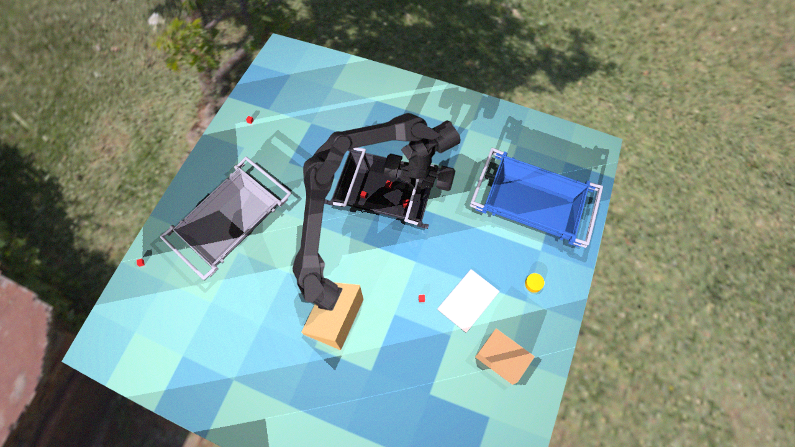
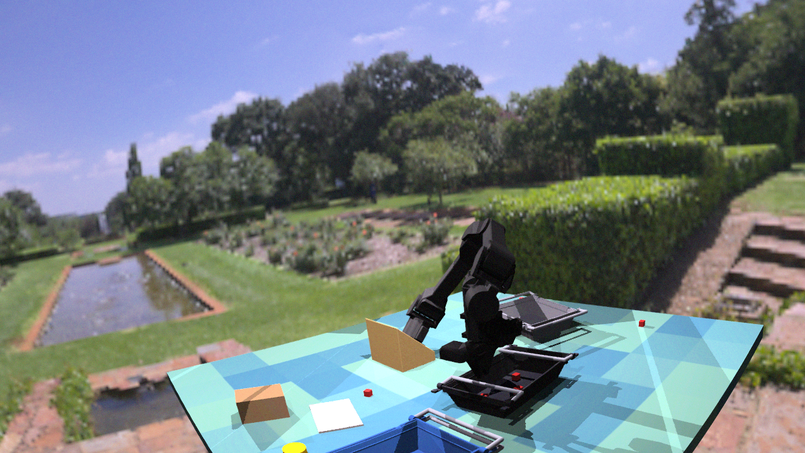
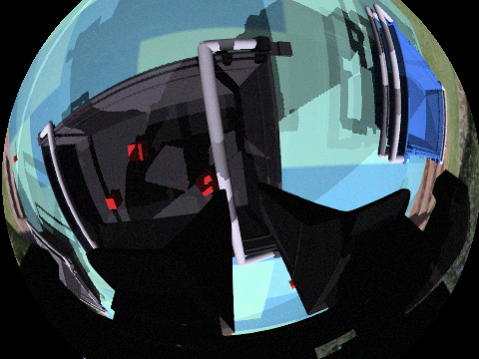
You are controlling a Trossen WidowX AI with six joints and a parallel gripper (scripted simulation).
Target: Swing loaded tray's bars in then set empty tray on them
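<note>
Now: gripper tip 48 cm to the right of the grey tray, 28 cm past it and 4 cm above it. Also, from my gripper tip: yellow disc (40 cm to the right, 12 cm behind, 8 cm below); white flat plate (24 cm to the right, 23 cm behind, 9 cm below); brown box (38 cm to the right, 35 cm behind, 6 cm below).
</note>
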